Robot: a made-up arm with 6 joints. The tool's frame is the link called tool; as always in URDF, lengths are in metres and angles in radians.
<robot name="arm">
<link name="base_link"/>
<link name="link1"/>
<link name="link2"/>
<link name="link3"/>
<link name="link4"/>
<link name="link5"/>
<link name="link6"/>
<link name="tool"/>
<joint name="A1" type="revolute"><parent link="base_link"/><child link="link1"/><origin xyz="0.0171 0.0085 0.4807"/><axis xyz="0 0 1"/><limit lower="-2.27" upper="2.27" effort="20" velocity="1.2"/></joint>
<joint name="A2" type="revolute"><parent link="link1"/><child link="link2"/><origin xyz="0.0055 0.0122 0.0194" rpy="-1.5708 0 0"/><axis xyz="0 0 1"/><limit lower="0.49" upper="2.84" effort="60" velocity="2.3"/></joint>
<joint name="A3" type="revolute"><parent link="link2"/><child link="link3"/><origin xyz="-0.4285 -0.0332 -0.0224"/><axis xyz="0 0 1"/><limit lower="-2.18" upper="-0.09" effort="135" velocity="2"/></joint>
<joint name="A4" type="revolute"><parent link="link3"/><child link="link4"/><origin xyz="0.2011 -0.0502 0.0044" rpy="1.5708 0 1.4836"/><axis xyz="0 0 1"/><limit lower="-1.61" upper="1.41" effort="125" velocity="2.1"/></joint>
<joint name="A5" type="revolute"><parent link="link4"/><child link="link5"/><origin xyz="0.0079 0.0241 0.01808" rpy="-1.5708 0 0"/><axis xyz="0 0 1"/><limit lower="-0.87" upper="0.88" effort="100" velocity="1.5"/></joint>
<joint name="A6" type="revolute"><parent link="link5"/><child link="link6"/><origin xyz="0.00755 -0.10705 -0.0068" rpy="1.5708 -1.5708 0"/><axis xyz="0 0 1"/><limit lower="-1.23" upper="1.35" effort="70" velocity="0.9"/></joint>
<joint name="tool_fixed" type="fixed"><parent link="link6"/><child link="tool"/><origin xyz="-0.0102 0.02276 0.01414" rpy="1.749 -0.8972 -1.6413"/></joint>
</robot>
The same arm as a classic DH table. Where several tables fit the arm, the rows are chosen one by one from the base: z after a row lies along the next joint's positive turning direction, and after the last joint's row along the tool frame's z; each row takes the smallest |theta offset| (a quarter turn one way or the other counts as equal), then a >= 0, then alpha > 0; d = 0 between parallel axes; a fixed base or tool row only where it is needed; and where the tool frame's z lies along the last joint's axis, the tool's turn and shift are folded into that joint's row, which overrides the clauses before.
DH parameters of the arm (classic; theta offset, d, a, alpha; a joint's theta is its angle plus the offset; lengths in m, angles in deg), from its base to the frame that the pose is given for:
base (fixed): 26.43 0 0.0191 0
A1: -26.43 0.5001 0.0055 -90
A2: 4.43 0 -0.4298 0
A3: 80.57 -0.0058 -0.0325 90
A4: 0 0.2228 0.0079 -90
A5: 0 0.0173 0.0076 90
A6: 3.97 0.1221 -0.0234 96.35
tool (fixed): 51.85 0.0087 0 0
Joint limits (deg, base to tool): -130.06..130.06 28.07..162.72 -124.9..-5.16 -92.25..80.79 -49.85..50.42 -70.47..77.35

